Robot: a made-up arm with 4 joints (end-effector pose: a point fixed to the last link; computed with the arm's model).
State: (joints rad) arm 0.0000 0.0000 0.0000 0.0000
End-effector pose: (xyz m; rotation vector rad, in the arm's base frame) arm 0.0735 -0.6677 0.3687 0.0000 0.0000 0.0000
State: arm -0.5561 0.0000 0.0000 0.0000
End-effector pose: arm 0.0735 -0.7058 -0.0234 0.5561 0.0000 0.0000
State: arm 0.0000 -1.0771 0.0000 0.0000
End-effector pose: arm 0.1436 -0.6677 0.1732 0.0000 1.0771 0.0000
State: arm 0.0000 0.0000 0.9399 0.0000
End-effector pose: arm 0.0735 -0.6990 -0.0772 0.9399 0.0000 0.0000
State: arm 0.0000 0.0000 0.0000 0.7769
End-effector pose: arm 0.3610 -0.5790 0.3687 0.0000 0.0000 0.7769
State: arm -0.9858 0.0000 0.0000 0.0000
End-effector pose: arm 0.0735 -0.5878 -0.3057 0.9858 0.0000 0.0000
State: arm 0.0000 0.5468 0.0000 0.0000
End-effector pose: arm -0.0265 -0.6677 0.4127 0.0000 -0.5468 0.0000
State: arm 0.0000 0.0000 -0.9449 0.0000
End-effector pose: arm 0.0735 -0.2868 0.6067 -0.9449 0.0000 0.0000
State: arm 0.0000 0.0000 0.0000 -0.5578
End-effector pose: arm -0.1305 -0.5890 0.3687 0.0000 0.0000 -0.5578
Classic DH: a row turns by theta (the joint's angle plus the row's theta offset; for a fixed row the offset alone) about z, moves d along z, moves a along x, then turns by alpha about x. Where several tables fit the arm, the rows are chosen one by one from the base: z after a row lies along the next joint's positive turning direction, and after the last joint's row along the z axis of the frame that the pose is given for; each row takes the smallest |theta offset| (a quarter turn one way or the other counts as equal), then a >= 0, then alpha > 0; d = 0 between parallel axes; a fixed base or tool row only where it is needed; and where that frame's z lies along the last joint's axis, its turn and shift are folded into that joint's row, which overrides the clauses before.
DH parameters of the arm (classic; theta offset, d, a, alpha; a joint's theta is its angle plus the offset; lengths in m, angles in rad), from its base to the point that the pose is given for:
base (fixed): -1.5708 0.1059 0 1.5708
joint 1: 1.5708 0.055 0.1064 1.5708
joint 2: 0 0.2444 -0.0973 1.5708
joint 3: 1.5708 0.1639 0.0277 1.5708
joint 4: -0.0892 0 0.3972 0
tool (fixed): 1.66 0.2537 0 0

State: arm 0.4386 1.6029 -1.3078 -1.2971
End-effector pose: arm -0.1135 -0.0750 0.0062 -0.0888 -2.3859 -1.4491
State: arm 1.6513 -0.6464 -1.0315 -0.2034
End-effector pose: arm 0.2151 0.4003 0.3106 -2.6471 0.5777 -0.3297
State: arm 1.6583 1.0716 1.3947 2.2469
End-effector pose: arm 0.0620 0.6439 0.5117 0.2058 -0.2737 -2.9392
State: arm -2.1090 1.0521 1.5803 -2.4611
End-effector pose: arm -0.2592 0.1222 -0.4046 -2.0520 -1.7402 -0.4935
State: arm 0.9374 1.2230 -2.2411 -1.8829
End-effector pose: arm 0.2098 -0.2384 0.0856 0.3012 2.4817 0.5142
